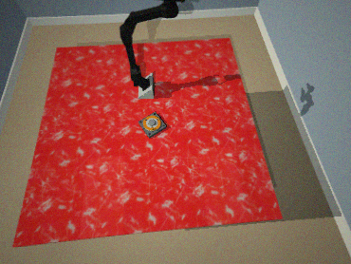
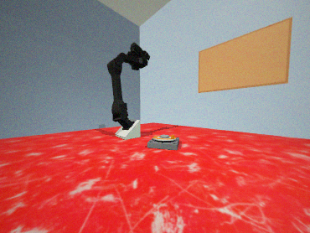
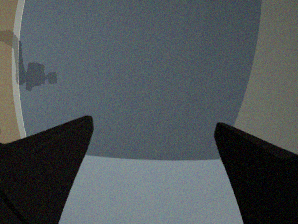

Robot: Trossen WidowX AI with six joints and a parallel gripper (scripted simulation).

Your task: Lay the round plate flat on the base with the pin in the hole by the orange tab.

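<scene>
Now: the grey square base 57 cm below my gripper tip, 53 cm ahead of it and 18 cm to the right of it.
</scene>
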